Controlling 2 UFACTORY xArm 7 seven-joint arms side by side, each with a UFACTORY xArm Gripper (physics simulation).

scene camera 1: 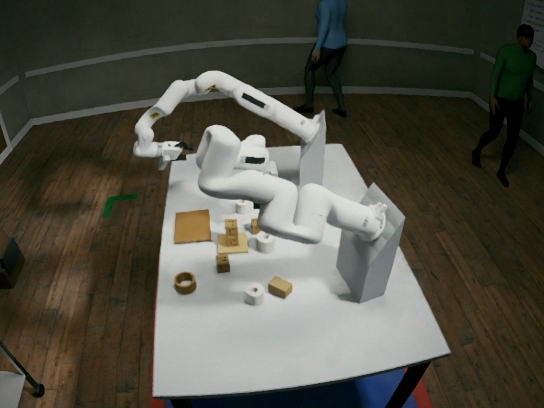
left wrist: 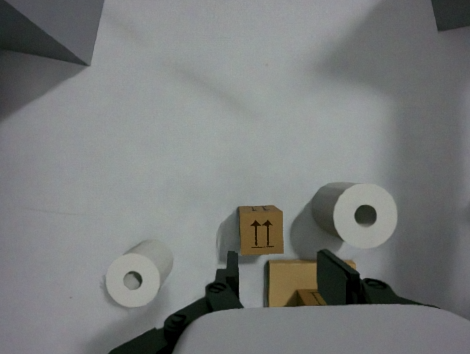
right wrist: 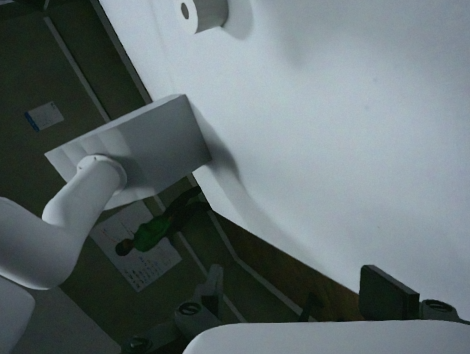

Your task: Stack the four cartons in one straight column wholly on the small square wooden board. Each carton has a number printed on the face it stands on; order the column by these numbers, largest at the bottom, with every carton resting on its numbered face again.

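Where they show: left gripper, fingertip midpoint: (scene camera 1: 256,204) (left wrist: 277,270); right gripper, fingertip midpoint: (scene camera 1: 189,152) (right wrist: 291,288); left arm's base at its link origin: (scene camera 1: 371,223); right arm's base at its link origin: (scene camera 1: 312,133) (right wrist: 102,175).
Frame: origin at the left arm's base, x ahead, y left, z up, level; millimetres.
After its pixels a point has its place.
Two cartons are stacked on the small wooden board (scene camera 1: 242,246) {x 461, y -185, z -274 mm} (left wrist: 281,275) {x 467, y -259, z -274 mm}: an upper carton (scene camera 1: 231,226) {x 500, y -191, z -175 mm} and a lower carton (scene camera 1: 232,240) {x 500, y -183, z -241 mm}. A third carton (scene camera 1: 222,263) {x 526, y -46, z -238 mm} stands on the table, nearer the camera than the board. A fourth carton (scene camera 1: 254,226) {x 416, y -275, z -241 mm} (left wrist: 261,235) {x 407, y -302, z -236 mm} stands beyond the board, partly hidden by the left arm in scene camera 1; two arrows show on its upper face. My left gripper (scene camera 1: 257,205) {x 406, y -304, z -147 mm} (left wrist: 277,270) {x 406, y -304, z -147 mm} is open and empty, above the table near the fourth carton. My right gripper (scene camera 1: 185,152) {x 749, y -644, z -92 mm} (right wrist: 291,288) {x 749, y -644, z -92 mm} is open, high near the table's far left corner. No numbers show.
White rolls (scene camera 1: 242,209) {x 478, y -410, z -256 mm} (scene camera 1: 265,245) {x 366, y -155, z -240 mm} (scene camera 1: 254,299) {x 396, y 122, z -249 mm} stand around the cartons, one close to the board. A brown square (scene camera 1: 192,226) {x 694, y -308, z -276 mm} lies left of the board. A brown ring (scene camera 1: 185,288) {x 654, y 80, z -253 mm} and a plain tan block (scene camera 1: 280,287) {x 305, y 67, z -243 mm} lie nearer the camera. Grey arm mounts (scene camera 1: 367,260) (right wrist: 165,140) stand on the table.
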